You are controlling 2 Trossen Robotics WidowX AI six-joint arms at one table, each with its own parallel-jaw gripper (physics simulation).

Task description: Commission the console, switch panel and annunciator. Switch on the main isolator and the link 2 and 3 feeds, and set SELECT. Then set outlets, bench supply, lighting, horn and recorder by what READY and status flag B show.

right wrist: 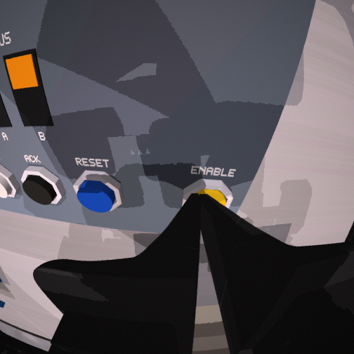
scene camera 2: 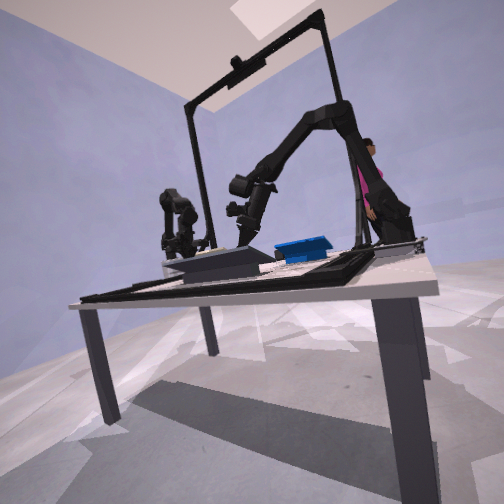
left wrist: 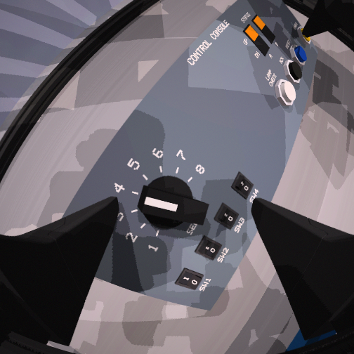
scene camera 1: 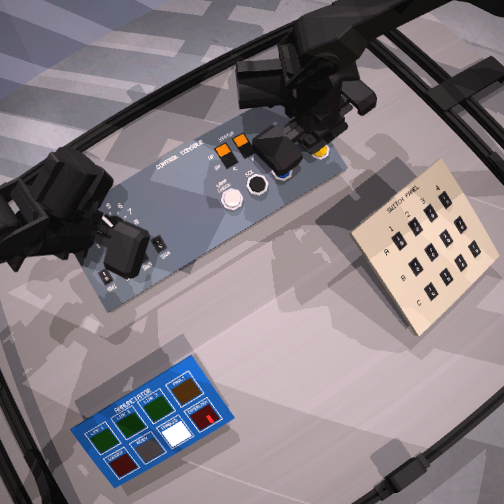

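Note:
The grey console [scene camera 1: 190, 200] [left wrist: 215, 120] has a selector knob [left wrist: 169, 220] with its white pointer between the 4 and 3 marks. Rocker SW1 [scene camera 1: 105, 277] [left wrist: 189, 279] looks tilted differently from SW2 [left wrist: 208, 248], SW3 and SW4. Status flags A [left wrist: 256, 39] and B [scene camera 1: 244, 145] [right wrist: 28, 90] show orange in their upper halves. My left gripper [left wrist: 186, 204] is open, its fingers either side of the knob, holding nothing. My right gripper [right wrist: 197, 199] is shut and empty, its tips at the yellow ENABLE button [right wrist: 215, 196]. On the blue annunciator [scene camera 1: 225, 416], ENABLED [scene camera 1: 176, 434] is white; the LINE lamps are dark green, READY grey.
The cream switch panel [scene camera 1: 375, 260] stands at the right in scene camera 1, with three rows of rockers. White LAMP CHECK [scene camera 1: 232, 199], black ACK [scene camera 1: 257, 184] and blue RESET [right wrist: 96, 195] buttons line the console. A black frame rail [scene camera 1: 150, 92] runs behind the console.

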